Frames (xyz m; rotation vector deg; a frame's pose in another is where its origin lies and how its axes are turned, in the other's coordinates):
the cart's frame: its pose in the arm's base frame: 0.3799 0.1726 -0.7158 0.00 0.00 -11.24
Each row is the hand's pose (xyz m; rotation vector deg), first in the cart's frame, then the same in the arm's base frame.
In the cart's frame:
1: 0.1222 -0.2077 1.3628 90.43 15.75 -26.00
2: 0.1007 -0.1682 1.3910 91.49 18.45 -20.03
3: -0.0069 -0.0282 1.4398 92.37 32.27 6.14
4: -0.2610 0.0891 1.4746 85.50 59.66 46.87
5: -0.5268 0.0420 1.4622 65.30 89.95 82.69
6: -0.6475 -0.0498 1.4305 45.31 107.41 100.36
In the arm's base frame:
1: 0.4593 -0.0549 0.6470 92.38 6.88 -34.69
2: 0.4459 -0.0120 0.6752 93.54 9.47 -28.64
3: 0.3676 0.1463 0.7240 95.03 23.06 -2.23
4: 0.1413 0.3109 0.7588 89.75 50.34 38.90
5: -0.1286 0.3165 0.7464 71.98 81.07 75.26
6: -0.2649 0.2500 0.7147 53.89 99.28 93.39

